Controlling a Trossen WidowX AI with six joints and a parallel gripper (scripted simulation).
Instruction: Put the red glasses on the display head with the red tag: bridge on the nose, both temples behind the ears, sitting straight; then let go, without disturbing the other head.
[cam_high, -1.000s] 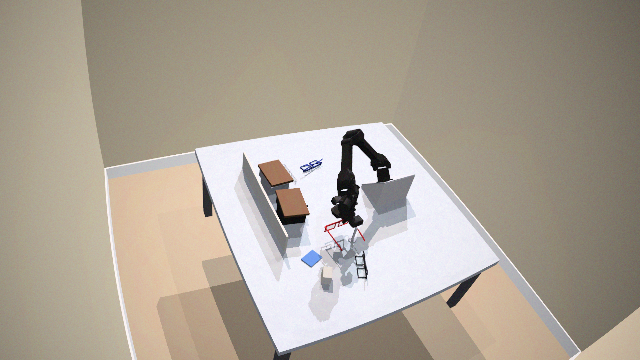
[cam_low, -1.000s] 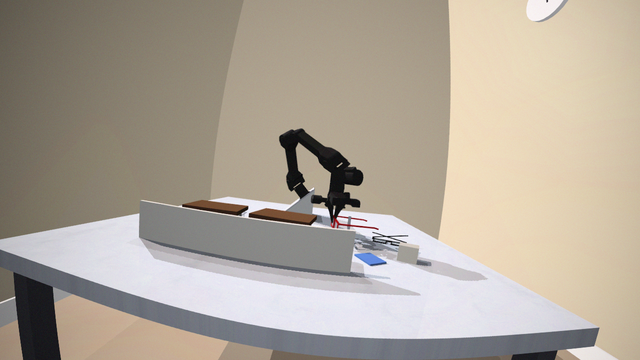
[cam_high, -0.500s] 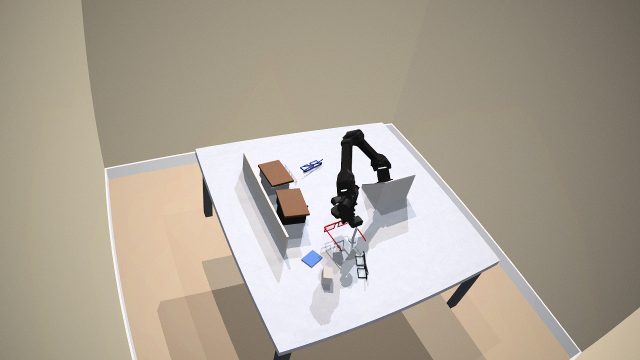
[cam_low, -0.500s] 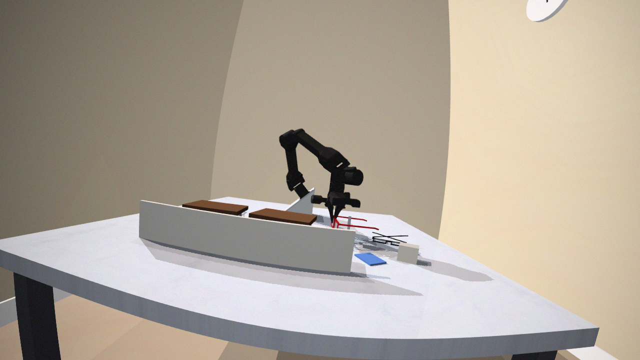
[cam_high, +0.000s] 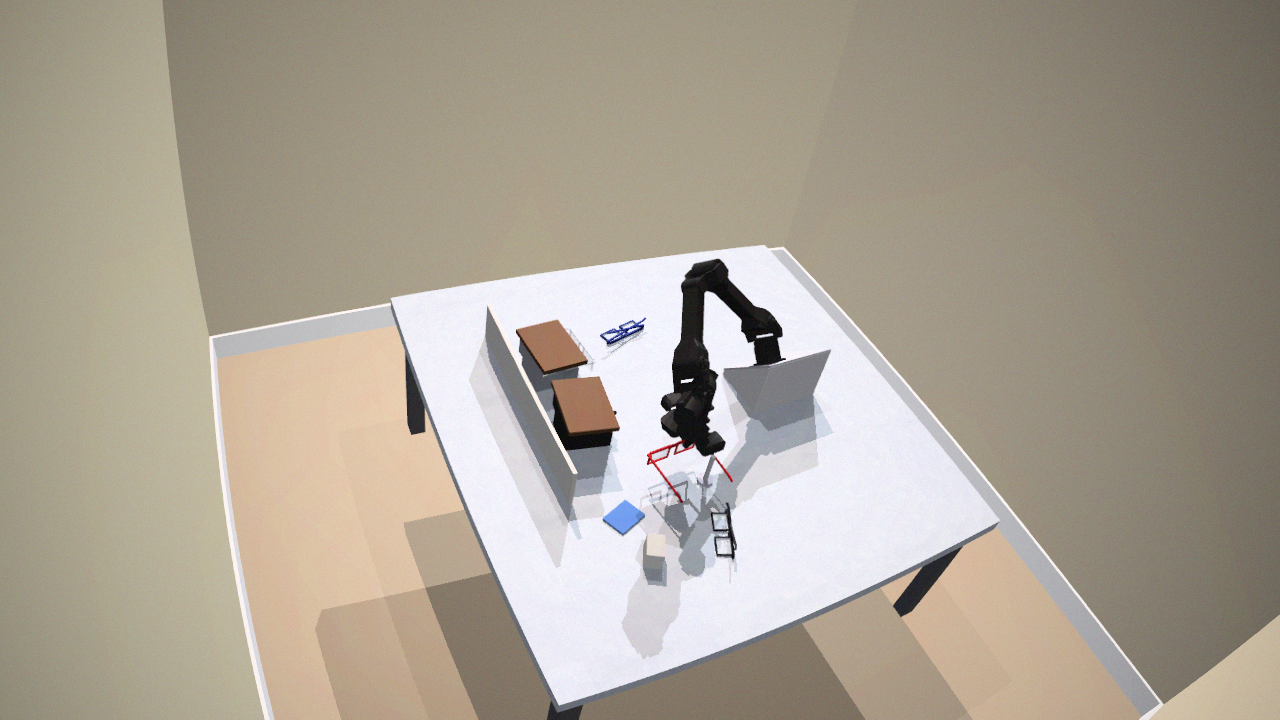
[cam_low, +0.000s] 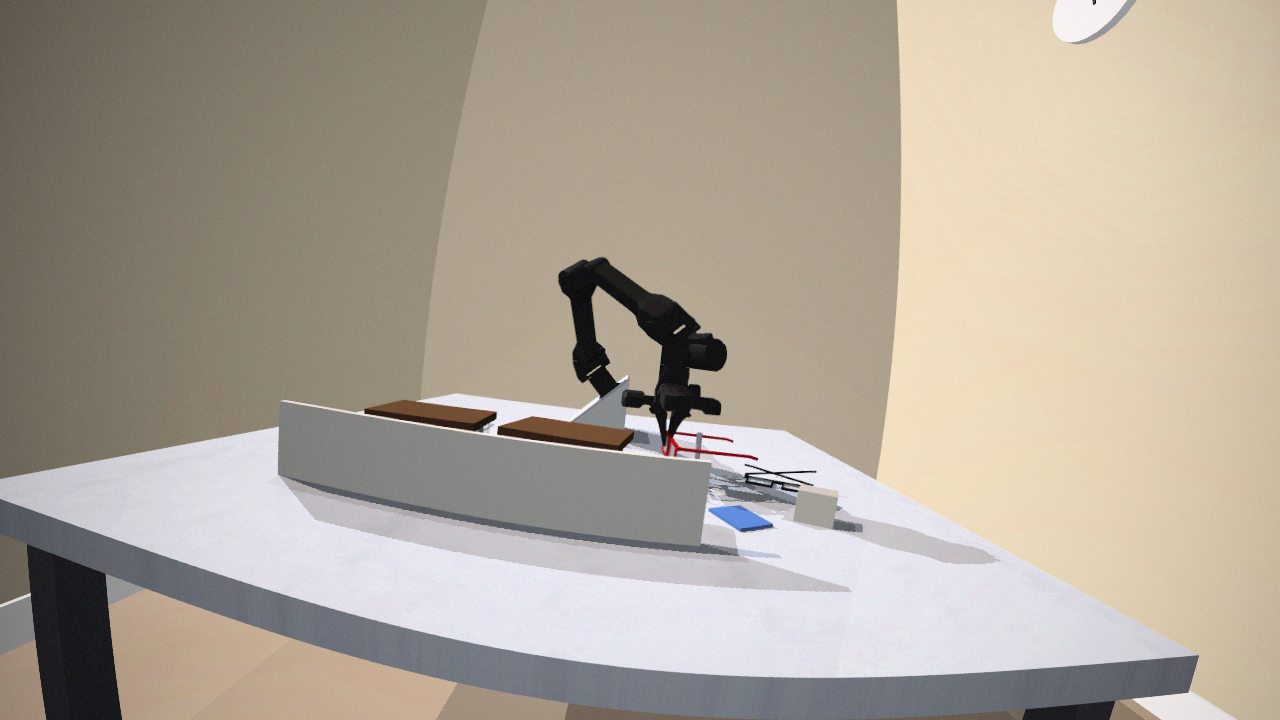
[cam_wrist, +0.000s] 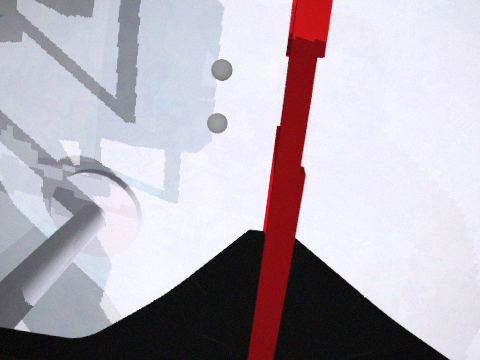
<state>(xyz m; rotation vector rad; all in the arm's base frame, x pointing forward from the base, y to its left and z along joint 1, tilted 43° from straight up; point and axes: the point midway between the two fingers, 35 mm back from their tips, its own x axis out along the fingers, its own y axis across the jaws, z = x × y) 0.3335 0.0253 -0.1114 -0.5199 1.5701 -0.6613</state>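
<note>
My gripper tip is 70 mm to the right of the grey peg stand, 30 mm above it and 20 mm past it. From my gripper tip the other things lie so: blue card 220 mm ahead, 80 mm to the left, 50 mm below; white cube 230 mm ahead, 200 mm to the left, 30 mm below; dark head 180 mm to the right, 150 mm ahead.
</note>
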